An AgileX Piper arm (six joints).
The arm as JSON. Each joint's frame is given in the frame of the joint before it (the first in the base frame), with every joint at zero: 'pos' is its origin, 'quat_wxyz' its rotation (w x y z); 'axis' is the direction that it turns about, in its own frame. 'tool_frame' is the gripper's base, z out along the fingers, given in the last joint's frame.
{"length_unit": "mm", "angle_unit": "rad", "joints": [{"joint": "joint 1", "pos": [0.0, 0.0, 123.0], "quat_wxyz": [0.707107, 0.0, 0.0, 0.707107], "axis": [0.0, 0.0, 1.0]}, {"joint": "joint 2", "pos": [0.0, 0.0, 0.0], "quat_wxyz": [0.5, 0.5, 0.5, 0.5], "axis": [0.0, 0.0, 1.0]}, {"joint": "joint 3", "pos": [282.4, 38.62, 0.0], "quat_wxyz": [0.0, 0.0, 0.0, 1.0], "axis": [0.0, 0.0, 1.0]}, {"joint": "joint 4", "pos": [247.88, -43.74, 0.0], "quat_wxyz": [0.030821, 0.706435, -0.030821, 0.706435], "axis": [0.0, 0.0, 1.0]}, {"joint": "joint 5", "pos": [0.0, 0.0, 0.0], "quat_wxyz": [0.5, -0.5, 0.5, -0.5], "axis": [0.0, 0.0, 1.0]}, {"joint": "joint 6", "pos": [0.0, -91.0, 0.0], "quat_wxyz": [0.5, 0.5, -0.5, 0.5], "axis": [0.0, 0.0, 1.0]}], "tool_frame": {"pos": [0.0, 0.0, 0.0], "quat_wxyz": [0.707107, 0.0, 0.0, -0.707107]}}
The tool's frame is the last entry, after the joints.
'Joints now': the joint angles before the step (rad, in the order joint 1, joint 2, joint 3, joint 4, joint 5, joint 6). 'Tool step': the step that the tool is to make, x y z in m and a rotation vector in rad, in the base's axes. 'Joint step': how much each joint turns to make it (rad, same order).
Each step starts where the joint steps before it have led.
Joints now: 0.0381 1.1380 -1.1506 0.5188 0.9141 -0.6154
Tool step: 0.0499 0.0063 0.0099 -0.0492 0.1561 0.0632
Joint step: 0.0158 0.2287 -0.2630 -0.0639 0.1945 0.0518
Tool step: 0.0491 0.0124 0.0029 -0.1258 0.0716 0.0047
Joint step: 0.0644 0.2081 -0.2596 -0.1645 0.1099 0.0933
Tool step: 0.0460 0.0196 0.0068 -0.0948 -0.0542 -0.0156
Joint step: 0.0681 0.1855 -0.2648 -0.1414 0.0262 0.0700
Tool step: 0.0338 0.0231 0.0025 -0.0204 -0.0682 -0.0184
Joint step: 0.0549 0.1524 -0.2231 -0.0749 0.0017 0.0637
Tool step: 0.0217 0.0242 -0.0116 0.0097 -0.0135 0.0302
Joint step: 0.0418 0.1155 -0.1342 -0.0028 0.0022 0.0138
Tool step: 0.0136 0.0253 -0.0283 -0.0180 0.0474 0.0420
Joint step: 0.0449 0.0855 -0.0376 -0.0044 0.0026 0.0021
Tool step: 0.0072 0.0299 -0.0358 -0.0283 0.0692 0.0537
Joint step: 0.0544 0.0771 -0.0026 -0.0026 0.0002 0.0000
